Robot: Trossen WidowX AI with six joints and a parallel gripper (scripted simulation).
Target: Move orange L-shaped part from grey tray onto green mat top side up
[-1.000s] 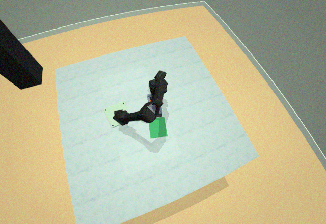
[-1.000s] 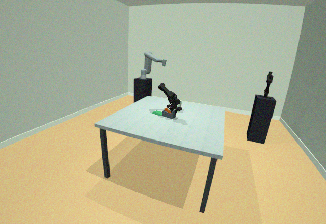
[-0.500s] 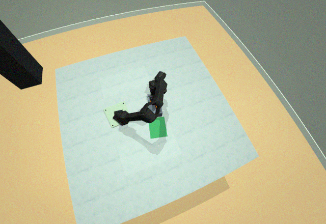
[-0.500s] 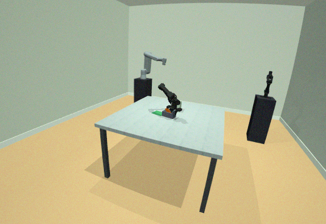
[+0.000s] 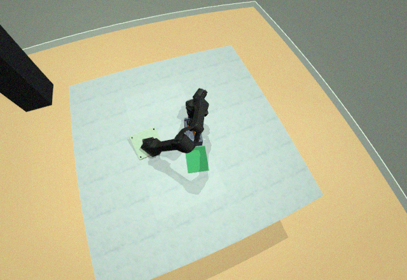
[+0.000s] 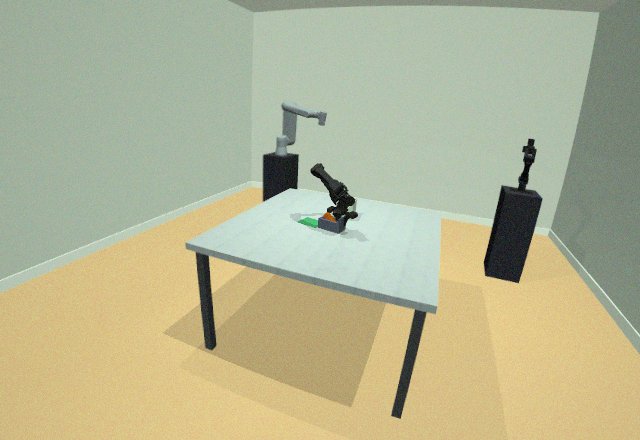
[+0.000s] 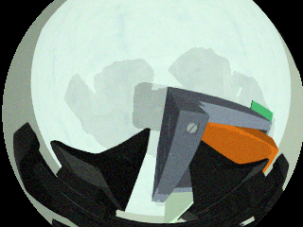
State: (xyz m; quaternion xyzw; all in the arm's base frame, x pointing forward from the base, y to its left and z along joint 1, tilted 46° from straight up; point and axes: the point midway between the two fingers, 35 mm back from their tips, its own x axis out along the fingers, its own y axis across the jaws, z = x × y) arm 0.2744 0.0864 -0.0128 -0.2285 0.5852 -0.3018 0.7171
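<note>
The orange L-shaped part lies 10 mm behind my gripper tip, 50 mm to the right of it and 10 mm above it. From my gripper tip the other things lie so: grey tray 20 mm behind, 70 mm to the right, 50 mm below; then green mat 40 mm behind, 220 mm to the right, 50 mm below.
</note>
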